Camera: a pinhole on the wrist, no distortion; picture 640 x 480 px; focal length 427.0 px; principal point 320.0 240.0 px. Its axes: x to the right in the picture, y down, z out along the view. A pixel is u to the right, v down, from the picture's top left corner.
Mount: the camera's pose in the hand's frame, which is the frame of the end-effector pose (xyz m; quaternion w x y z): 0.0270 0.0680 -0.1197 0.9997 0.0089 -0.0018 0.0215
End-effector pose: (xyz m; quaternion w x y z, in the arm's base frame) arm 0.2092 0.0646 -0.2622 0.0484 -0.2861 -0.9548 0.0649
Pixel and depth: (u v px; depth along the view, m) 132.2 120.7 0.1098
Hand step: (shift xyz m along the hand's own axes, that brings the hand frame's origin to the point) -0.0203 0.0333 -0.0107
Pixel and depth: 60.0 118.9 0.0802
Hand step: -0.0211 0.0417 -0.0401
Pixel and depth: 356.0 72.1 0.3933
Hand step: 0.0655 -0.0921 0.2709
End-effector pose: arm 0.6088 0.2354 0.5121 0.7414 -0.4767 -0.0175 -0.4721
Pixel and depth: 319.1 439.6 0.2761
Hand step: 0.0200 0.1920 0.1586
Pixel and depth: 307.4 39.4 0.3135
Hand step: 0.0231 -0.0851 0.1911
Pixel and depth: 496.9 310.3 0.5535
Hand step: 0.2504 0.1590 0.4362
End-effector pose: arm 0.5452 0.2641 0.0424 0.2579 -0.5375 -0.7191 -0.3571
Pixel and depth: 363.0 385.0 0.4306
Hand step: 0.0626 0.2082 0.3136
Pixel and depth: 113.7 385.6 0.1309
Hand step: -0.0385 0.1075 0.0117
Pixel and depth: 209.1 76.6 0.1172
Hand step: -0.0019 0.0198 -0.0034
